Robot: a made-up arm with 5 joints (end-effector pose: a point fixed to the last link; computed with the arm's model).
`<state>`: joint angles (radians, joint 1 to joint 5).
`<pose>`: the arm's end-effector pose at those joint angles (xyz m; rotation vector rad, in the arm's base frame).
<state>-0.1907 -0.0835 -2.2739 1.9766 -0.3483</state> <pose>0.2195 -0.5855 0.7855 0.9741 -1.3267 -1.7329</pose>
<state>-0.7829 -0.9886 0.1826 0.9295 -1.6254</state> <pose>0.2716 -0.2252 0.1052 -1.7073 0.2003 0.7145</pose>
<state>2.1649 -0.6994 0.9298 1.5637 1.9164</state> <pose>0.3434 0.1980 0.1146 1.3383 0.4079 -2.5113</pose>
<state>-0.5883 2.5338 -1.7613 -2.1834 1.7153</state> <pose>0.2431 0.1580 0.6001 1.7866 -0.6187 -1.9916</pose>
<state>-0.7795 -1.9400 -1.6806 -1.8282 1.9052</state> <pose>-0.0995 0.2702 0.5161 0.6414 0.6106 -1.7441</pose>
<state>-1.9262 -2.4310 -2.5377 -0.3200 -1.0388</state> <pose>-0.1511 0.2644 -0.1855 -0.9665 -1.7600 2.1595</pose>
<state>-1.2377 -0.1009 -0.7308 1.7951 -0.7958</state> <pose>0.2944 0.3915 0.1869 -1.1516 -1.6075 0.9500</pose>
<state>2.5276 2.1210 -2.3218 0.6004 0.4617</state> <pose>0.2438 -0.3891 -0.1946 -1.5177 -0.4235 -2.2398</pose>
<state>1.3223 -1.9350 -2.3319 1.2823 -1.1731</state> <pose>-0.3029 -0.5978 0.0376 -0.3391 -0.5542 -2.6460</pose>
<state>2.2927 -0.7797 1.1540 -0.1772 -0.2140</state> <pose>-0.0002 0.4214 0.4208 1.1815 0.8553 0.3976</pose>
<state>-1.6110 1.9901 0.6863 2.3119 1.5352</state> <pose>-0.4494 0.0154 0.4597 0.8199 0.6343 0.5177</pose>
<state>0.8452 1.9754 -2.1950 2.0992 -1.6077</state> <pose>0.1136 -0.2008 0.5934 1.8730 -1.0980 0.5729</pose>
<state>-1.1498 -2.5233 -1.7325 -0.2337 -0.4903</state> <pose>0.0473 0.5430 0.5040 -0.3048 -2.2655 -0.0296</pose>
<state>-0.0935 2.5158 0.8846 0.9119 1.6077</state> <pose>-0.3359 -0.2841 -0.0180 1.1296 -0.2852 1.1982</pose>
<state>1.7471 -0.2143 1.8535 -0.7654 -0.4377</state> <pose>-0.2114 0.5282 -0.0888 0.0939 0.9839 0.4077</pose>
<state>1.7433 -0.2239 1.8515 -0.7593 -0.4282</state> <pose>-0.2118 0.5273 -0.0903 0.0876 0.9878 0.3999</pose>
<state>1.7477 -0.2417 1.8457 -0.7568 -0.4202</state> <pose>-0.2128 0.5283 -0.0828 0.0950 1.0012 0.3994</pose>
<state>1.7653 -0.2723 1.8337 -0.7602 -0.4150</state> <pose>-0.2143 0.5320 -0.0607 0.1244 1.0294 0.4110</pose>
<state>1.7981 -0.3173 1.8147 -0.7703 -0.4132</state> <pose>-0.2153 0.5372 -0.0219 0.1787 1.0742 0.4373</pose>
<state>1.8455 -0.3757 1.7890 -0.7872 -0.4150</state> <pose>-0.2143 0.5409 0.0328 0.2566 1.1344 0.4792</pose>
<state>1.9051 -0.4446 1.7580 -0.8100 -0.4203</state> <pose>-0.2092 0.5395 0.0995 0.3535 1.2062 0.5362</pose>
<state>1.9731 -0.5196 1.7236 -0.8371 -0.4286</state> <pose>-0.1987 0.5303 0.1725 0.4624 1.2843 0.6059</pose>
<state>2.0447 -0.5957 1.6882 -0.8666 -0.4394</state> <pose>-0.1828 0.5126 0.2446 0.5750 1.3629 0.6845</pose>
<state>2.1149 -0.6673 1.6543 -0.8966 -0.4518</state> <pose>-0.1628 0.4884 0.3095 0.6832 1.4363 0.7664</pose>
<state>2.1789 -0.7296 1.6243 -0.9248 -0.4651</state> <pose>-0.1415 0.4613 0.3629 0.7797 1.4995 0.8454</pose>
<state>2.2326 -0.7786 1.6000 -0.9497 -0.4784</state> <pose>-0.1218 0.4356 0.4030 0.8596 1.5490 0.9152</pose>
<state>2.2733 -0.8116 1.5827 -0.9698 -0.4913</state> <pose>-0.1063 0.4147 0.4305 0.9200 1.5822 0.9708</pose>
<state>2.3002 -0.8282 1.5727 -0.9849 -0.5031</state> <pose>-0.0966 0.4005 0.4470 0.9607 1.5994 1.0097</pose>
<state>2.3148 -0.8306 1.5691 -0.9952 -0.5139</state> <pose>-0.0924 0.3927 0.4552 0.9844 1.6028 1.0329</pose>
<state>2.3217 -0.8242 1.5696 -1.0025 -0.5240</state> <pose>-0.0919 0.3891 0.4585 0.9975 1.5978 1.0461</pose>
